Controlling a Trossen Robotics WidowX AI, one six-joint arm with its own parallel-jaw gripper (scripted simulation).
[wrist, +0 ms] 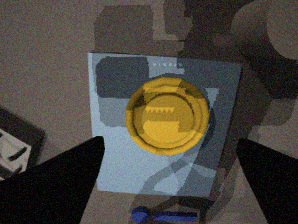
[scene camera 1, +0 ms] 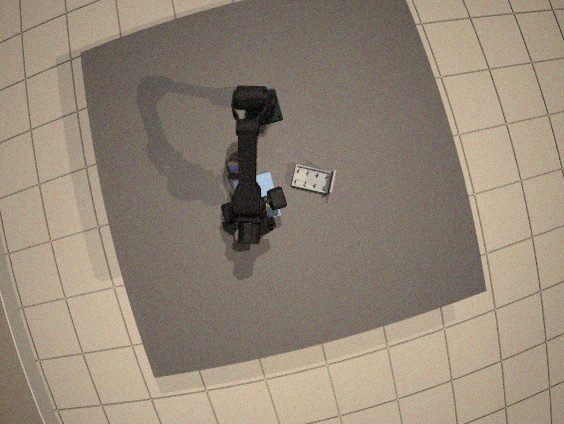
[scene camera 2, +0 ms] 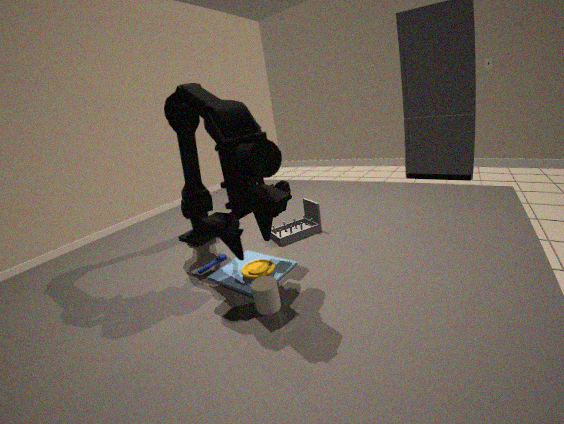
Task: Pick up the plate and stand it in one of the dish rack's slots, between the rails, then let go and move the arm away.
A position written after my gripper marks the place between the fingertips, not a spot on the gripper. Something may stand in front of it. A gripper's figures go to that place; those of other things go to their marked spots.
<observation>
My gripper (wrist: 171, 144) is 0.10 m from the lens. A yellow plate (wrist: 166, 116) is 0.14 m from the lens.
</observation>
